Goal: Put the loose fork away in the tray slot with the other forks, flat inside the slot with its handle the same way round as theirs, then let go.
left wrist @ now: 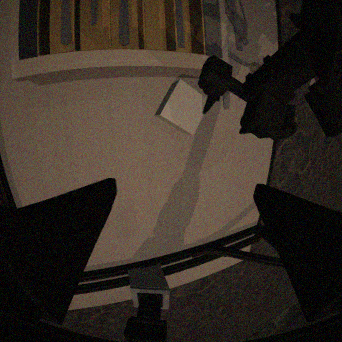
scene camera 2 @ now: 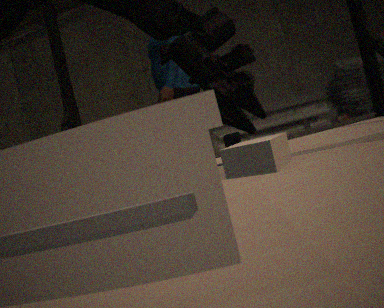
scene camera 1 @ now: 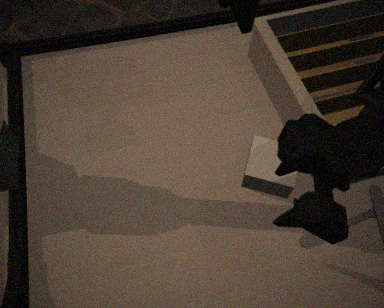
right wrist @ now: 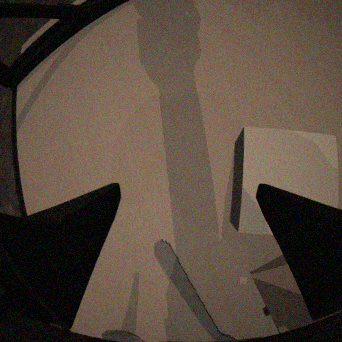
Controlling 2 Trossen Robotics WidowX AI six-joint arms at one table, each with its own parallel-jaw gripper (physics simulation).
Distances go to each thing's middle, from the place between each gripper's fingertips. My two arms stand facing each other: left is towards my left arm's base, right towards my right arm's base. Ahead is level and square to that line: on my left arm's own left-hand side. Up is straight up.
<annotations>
Right now the white box (scene camera 1: 259, 175) is 70 mm ahead of my right hand, 40 mm below it and 30 mm to the right of it. The rest, counted from my right hand: cutlery tray (scene camera 1: 323, 57): 260 mm to the right, 190 mm ahead, 30 mm below.
My left hand is 100 mm past the white box, 60 mm to the left of it and 240 mm above it. The rest, counted from my left hand: cutlery tray (20 mm ahead, 290 mm to the right, 230 mm below).
</annotations>
